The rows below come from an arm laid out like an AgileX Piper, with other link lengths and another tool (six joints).
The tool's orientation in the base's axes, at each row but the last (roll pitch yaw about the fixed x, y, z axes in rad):
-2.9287 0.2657 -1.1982
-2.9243 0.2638 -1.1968
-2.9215 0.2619 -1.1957
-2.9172 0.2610 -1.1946
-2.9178 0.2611 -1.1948
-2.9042 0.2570 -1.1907
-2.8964 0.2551 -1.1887
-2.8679 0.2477 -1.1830
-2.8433 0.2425 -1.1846
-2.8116 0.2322 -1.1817
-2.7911 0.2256 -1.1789
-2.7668 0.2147 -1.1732
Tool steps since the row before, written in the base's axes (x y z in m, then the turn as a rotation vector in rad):
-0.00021 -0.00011 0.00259 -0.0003 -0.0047 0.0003
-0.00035 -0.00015 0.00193 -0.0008 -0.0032 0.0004
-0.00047 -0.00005 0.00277 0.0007 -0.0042 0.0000
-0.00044 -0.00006 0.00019 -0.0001 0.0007 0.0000
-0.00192 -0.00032 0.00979 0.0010 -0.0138 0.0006
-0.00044 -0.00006 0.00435 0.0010 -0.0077 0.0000
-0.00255 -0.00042 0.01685 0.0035 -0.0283 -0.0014
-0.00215 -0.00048 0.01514 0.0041 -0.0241 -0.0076
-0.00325 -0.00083 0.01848 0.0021 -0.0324 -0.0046
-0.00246 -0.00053 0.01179 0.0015 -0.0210 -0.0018
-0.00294 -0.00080 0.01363 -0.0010 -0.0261 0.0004
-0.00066 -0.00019 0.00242 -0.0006 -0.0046 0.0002
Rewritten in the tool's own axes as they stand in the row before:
-0.00066 -0.00030 -0.00250 0.0040 0.0016 -0.0018
-0.00049 -0.00003 -0.00190 0.0025 0.0016 -0.0015
-0.00084 -0.00013 -0.00268 0.0040 0.0006 -0.0012
-0.00015 0.00039 -0.00025 -0.0007 -0.0001 0.0002
-0.00292 -0.00022 -0.00954 0.0126 0.0031 -0.0048
-0.00121 -0.00056 -0.00416 0.0073 0.0014 -0.0023
-0.00479 -0.00148 -0.01629 0.0270 0.0057 -0.0072
-0.00407 -0.00185 -0.01463 0.0250 0.0055 0.0000
-0.00488 -0.00206 -0.01802 0.0310 0.0089 -0.0058
-0.00314 -0.00134 -0.01156 0.0199 0.0053 -0.0048
-0.00342 -0.00169 -0.01343 0.0230 0.0083 -0.0091
-0.00059 -0.00022 -0.00243 0.0039 0.0018 -0.0018

